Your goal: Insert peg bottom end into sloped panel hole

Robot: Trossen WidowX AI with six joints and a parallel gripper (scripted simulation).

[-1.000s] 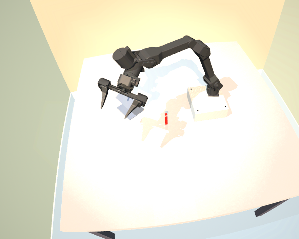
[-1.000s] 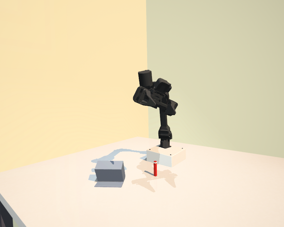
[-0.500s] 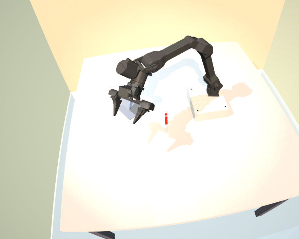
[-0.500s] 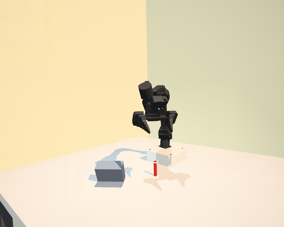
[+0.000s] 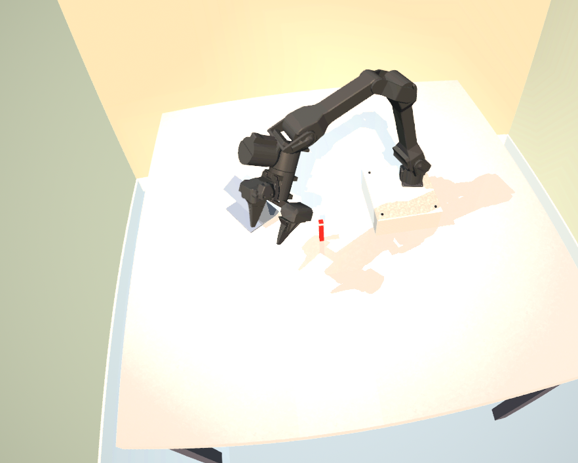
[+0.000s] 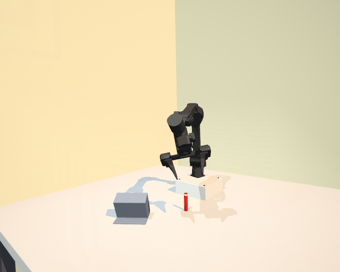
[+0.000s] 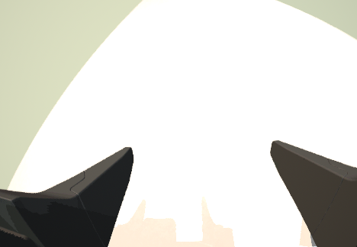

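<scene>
Now: the red square peg 120 mm behind my gripper tip, 140 mm to the right of it and 150 mm below it. The rest, counted from my gripper tip: grey sloped panel (90 mm ahead, 250 mm to the right, 160 mm below).
</scene>
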